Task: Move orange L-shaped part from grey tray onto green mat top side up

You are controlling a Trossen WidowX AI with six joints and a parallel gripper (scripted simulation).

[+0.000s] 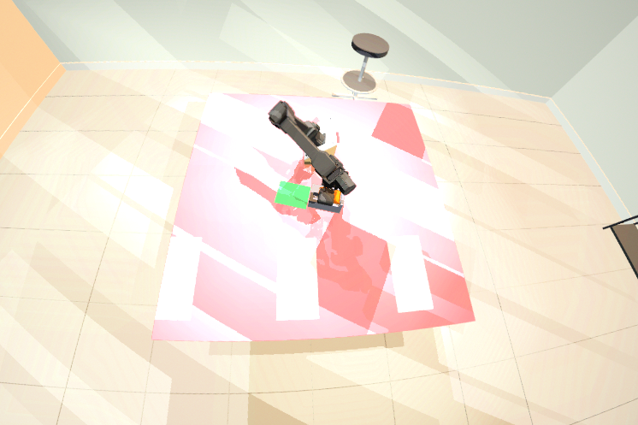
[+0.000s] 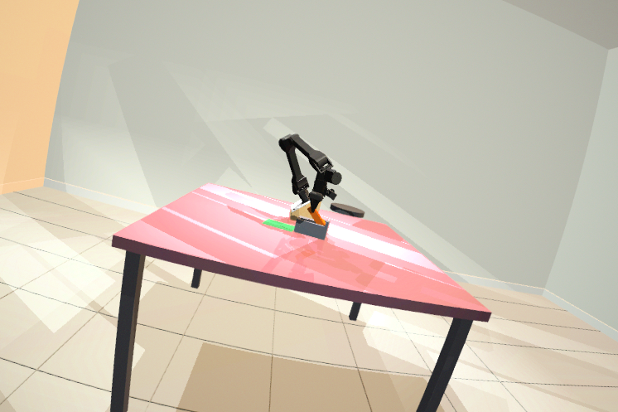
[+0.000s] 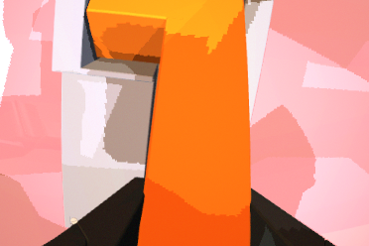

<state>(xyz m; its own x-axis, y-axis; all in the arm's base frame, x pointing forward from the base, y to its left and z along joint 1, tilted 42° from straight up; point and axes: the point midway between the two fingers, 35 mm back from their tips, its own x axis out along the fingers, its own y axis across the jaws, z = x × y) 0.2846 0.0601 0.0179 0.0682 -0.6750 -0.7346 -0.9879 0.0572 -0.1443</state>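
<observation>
The green mat is 40 mm behind my gripper tip, 140 mm to the right of it and 130 mm below it. From my gripper tip the other things lie so: orange L-shaped part: 10 mm behind, 30 mm to the left, 30 mm below.
</observation>
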